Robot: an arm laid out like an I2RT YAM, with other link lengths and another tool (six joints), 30 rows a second.
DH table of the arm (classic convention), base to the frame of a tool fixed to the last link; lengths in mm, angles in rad. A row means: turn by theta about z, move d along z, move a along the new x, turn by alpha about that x. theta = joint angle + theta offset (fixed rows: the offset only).
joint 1: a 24.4; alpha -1.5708; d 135.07; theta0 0
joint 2: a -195.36; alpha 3.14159; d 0; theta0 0
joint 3: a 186.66; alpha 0; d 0; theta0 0.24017
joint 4: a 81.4; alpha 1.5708; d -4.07; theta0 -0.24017
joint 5: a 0; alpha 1.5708; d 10.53; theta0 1.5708
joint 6: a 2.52; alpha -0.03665; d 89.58; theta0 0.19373
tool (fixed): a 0; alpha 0; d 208.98; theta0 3.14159
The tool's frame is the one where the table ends.
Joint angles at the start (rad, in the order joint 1, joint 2, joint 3, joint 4, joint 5, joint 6): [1.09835 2.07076 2.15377 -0.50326 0.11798 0.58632]
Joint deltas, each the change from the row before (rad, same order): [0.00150 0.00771 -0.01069 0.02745 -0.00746 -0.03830]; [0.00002 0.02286 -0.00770 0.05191 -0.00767 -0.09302]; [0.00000 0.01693 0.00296 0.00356 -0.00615 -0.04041]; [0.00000 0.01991 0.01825 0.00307 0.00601 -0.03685]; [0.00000 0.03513 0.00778 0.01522 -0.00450 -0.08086]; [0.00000 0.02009 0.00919 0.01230 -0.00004 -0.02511]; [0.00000 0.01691 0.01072 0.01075 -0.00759 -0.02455]
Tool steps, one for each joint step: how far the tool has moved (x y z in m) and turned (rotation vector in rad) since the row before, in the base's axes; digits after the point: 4 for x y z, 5 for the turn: [-0.0007 0.0049 -0.0011 -0.01028 -0.03045 0.02369]; [0.0027 0.0088 -0.0007 -0.02710 -0.07842 0.04314]; [-0.0005 0.0024 -0.0079 -0.02863 -0.02441 0.02115]; [0.0034 0.0021 -0.0019 -0.01840 -0.03116 0.00873]; [0.0016 0.0047 -0.0130 -0.05078 -0.05514 0.03583]; [0.0019 0.0034 -0.0038 -0.01134 -0.01992 0.01000]; [-0.0001 0.0044 -0.0016 -0.00682 -0.01834 0.01665]
